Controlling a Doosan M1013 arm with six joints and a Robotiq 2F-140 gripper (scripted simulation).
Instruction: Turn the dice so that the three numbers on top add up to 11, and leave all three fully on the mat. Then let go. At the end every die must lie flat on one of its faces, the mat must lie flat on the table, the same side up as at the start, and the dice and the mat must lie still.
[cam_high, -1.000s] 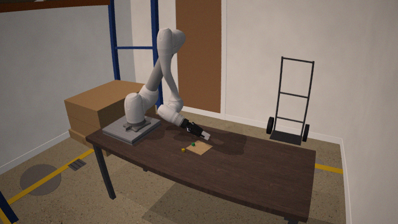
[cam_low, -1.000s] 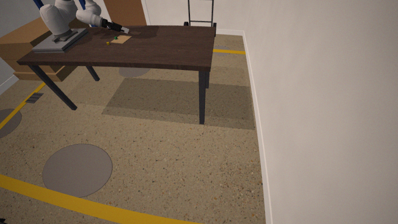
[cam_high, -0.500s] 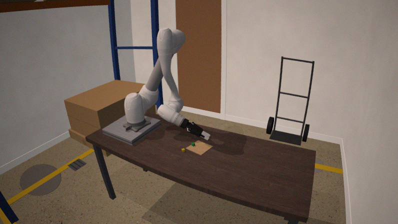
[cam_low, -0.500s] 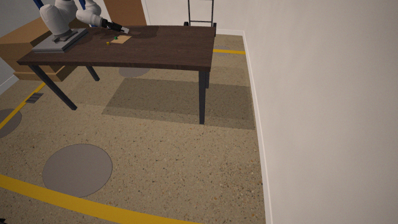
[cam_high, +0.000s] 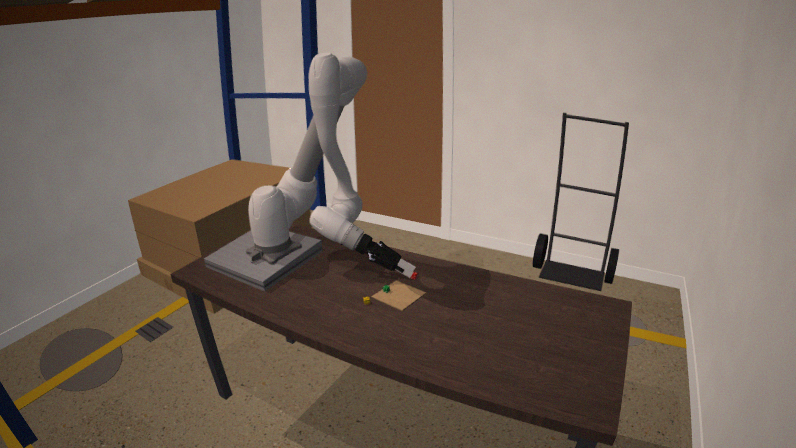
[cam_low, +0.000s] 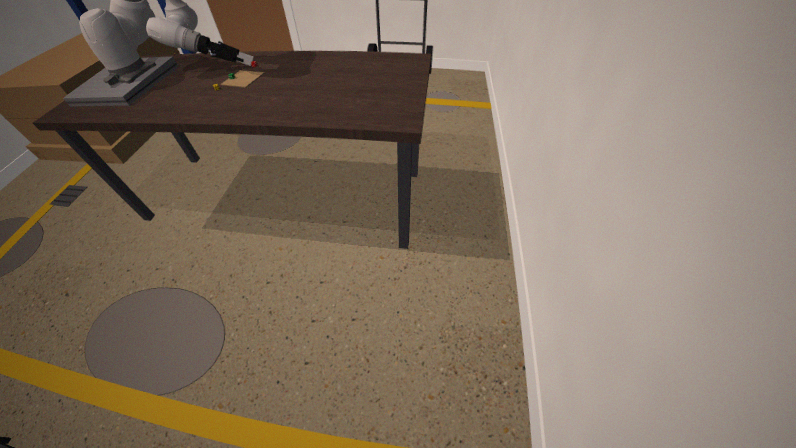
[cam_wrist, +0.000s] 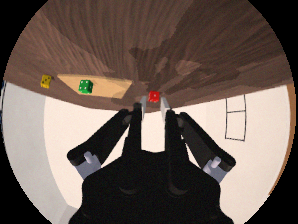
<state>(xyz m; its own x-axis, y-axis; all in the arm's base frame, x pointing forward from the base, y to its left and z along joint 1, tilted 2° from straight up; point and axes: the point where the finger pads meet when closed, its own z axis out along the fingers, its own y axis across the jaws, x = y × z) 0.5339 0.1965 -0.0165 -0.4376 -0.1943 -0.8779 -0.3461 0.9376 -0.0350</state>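
The red die is 3 cm ahead of my hand, 1 cm to the left of it and 3 cm below it. The rest, counted from my hand: green die 13 cm to the right, 3 cm below; tan mat 5 cm ahead, 12 cm to the right, 4 cm below; yellow die 2 cm behind, 22 cm to the right, 3 cm below.
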